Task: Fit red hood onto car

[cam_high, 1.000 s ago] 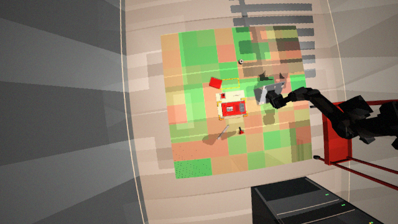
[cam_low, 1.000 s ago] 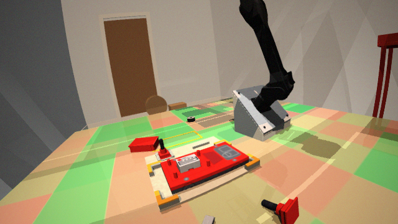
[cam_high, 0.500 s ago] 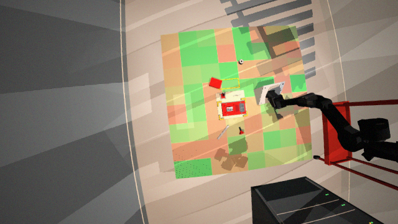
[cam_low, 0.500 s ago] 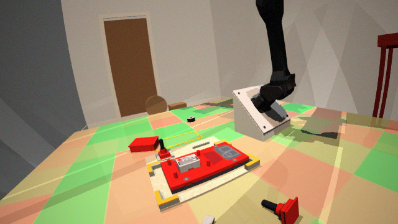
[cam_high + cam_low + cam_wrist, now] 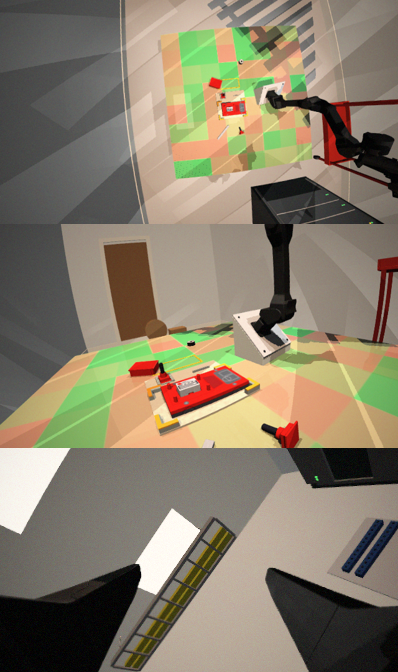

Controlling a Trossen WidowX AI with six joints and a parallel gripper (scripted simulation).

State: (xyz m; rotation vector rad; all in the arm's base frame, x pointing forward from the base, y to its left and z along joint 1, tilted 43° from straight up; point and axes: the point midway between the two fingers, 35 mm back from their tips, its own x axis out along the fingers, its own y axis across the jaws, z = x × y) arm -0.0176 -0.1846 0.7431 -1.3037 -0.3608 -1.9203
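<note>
Now: the red hood 78 cm below my gripper tip, 56 cm to the right of it and 45 cm ahead of it. From my gripper tip the other things lie so: white engine block: 77 cm below, 38 cm ahead, 32 cm to the right; black ring: 79 cm below, 71 cm to the right, 19 cm ahead; grey bar: 79 cm below, 46 cm ahead, 14 cm to the right.
</note>
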